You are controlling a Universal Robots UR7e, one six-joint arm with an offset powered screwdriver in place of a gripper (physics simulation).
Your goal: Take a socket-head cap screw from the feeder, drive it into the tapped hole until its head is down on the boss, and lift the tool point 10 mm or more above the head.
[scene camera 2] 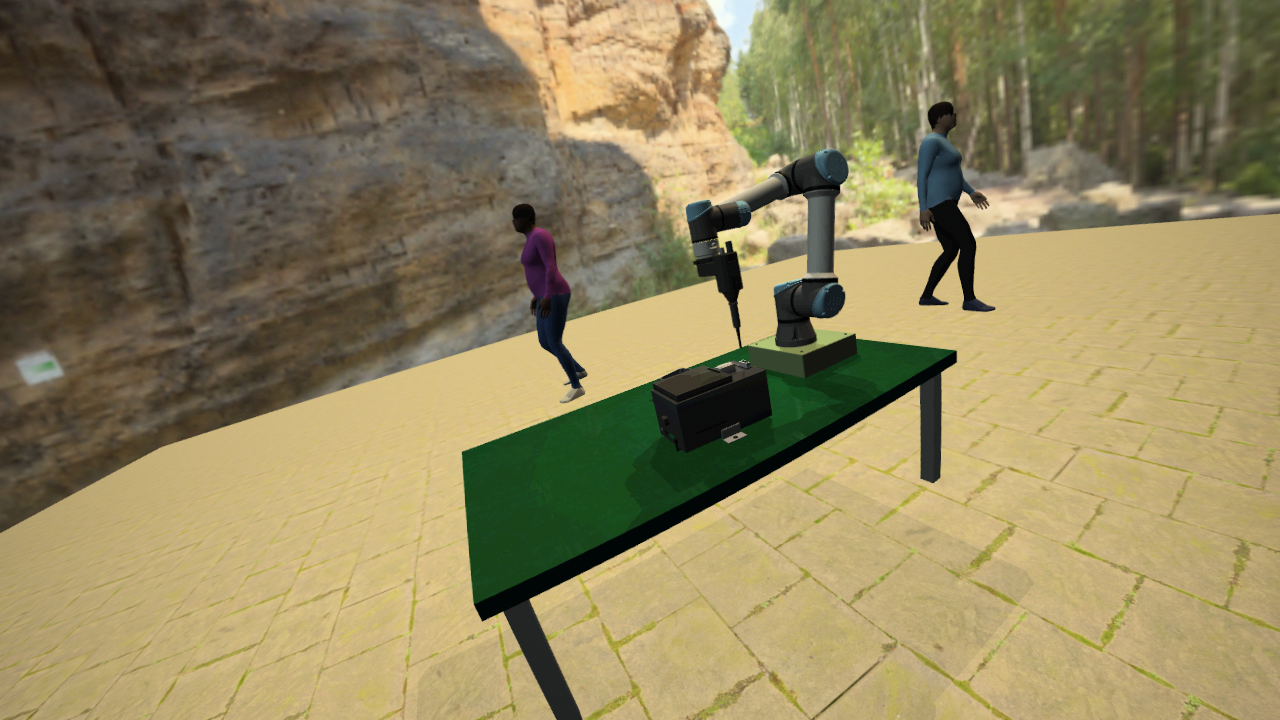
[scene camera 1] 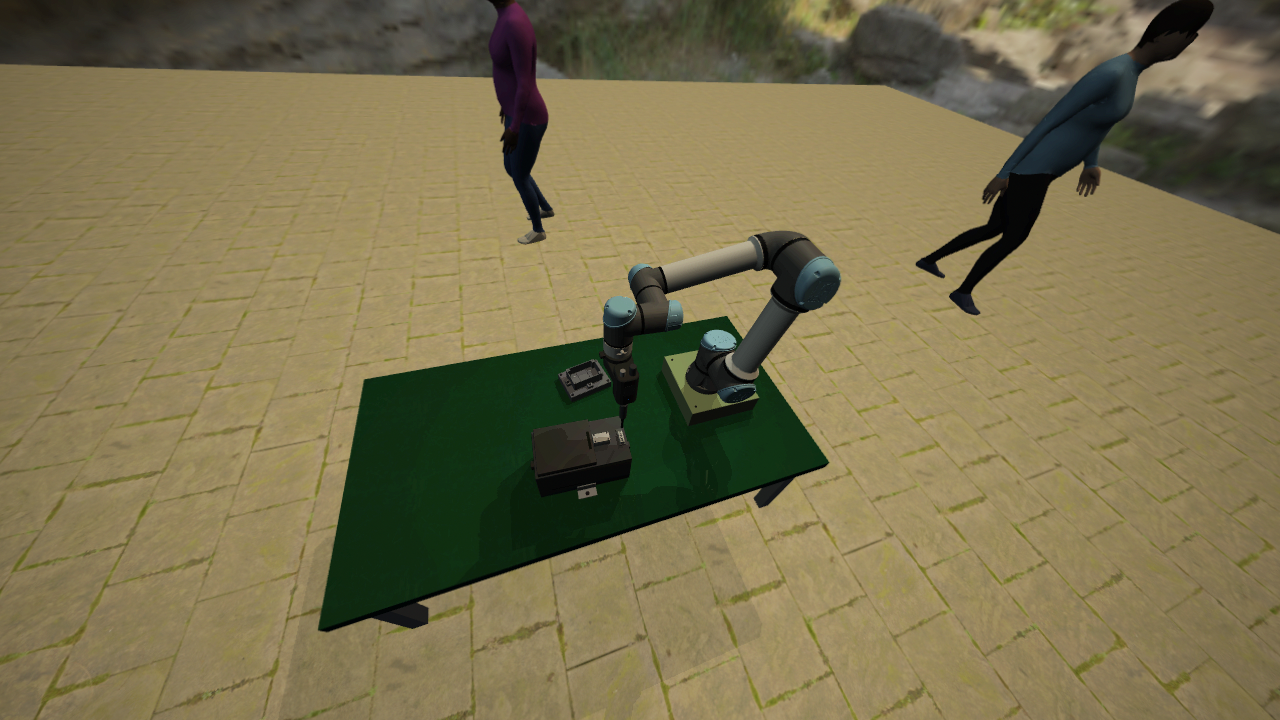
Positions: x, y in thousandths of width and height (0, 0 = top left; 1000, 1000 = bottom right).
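Black screw feeder (scene camera 2: 585, 562) and (scene camera 1: 475, 633): visible.
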